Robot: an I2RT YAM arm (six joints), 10 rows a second.
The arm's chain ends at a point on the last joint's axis. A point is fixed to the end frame.
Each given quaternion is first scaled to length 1.
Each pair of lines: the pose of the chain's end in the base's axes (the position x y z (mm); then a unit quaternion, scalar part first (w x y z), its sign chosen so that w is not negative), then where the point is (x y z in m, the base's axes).
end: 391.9 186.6 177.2 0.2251 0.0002 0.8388 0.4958
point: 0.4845 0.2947 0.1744
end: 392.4 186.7 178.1 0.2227 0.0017 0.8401 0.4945
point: 0.4851 0.2947 0.1744
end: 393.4 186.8 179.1 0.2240 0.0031 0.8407 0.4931
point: 0.4865 0.2944 0.1752
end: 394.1 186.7 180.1 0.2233 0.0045 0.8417 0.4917
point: 0.4874 0.2941 0.1757
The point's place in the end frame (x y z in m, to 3 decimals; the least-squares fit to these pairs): -0.058 0.032 0.126
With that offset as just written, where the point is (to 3 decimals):
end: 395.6 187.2 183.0 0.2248 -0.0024 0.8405 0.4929
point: 0.488 0.296 0.180
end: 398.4 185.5 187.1 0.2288 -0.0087 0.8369 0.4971
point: 0.490 0.295 0.186
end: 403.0 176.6 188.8 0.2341 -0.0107 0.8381 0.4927
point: 0.495 0.285 0.187
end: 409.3 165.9 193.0 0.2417 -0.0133 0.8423 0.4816
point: 0.502 0.274 0.190
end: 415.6 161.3 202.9 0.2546 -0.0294 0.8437 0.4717
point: 0.507 0.270 0.201
